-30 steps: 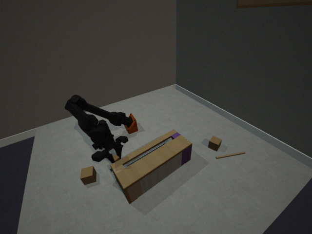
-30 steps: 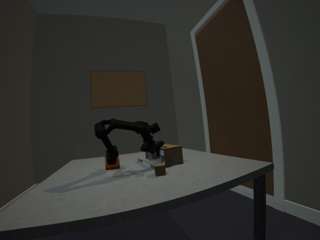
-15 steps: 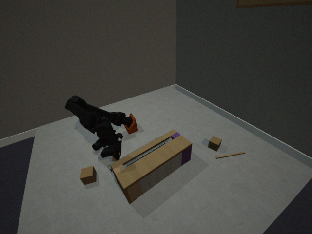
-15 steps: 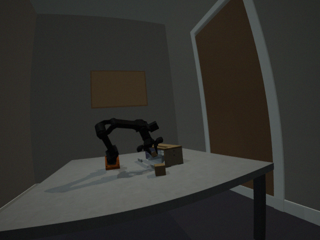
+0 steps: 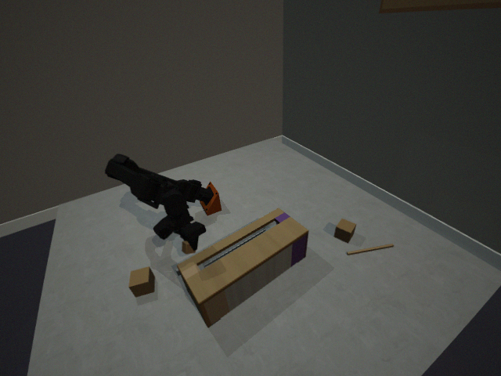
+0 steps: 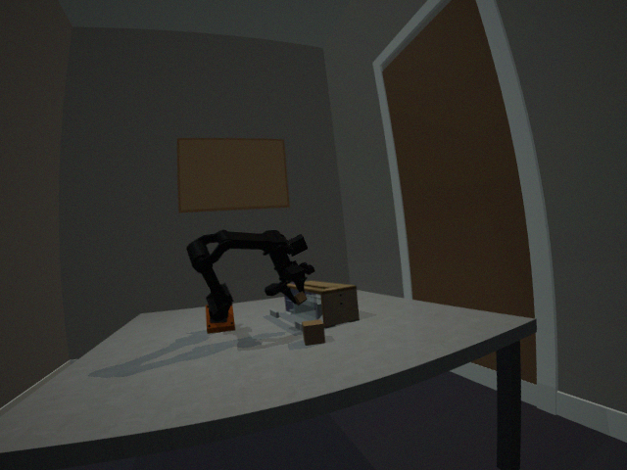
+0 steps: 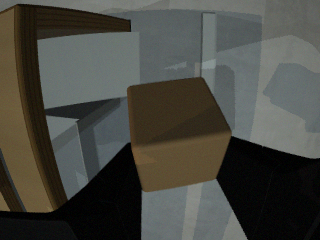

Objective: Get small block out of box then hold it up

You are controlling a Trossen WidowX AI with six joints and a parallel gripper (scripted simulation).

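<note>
The small tan block is 10 mm to the right of my gripper tip and 10 mm above it. The rest, counted from my gripper tip: thin wooden stick: 560 mm to the left, 210 mm ahead, 90 mm below; then long tan box: 130 mm to the left, 60 mm ahead, 30 mm below.
</note>
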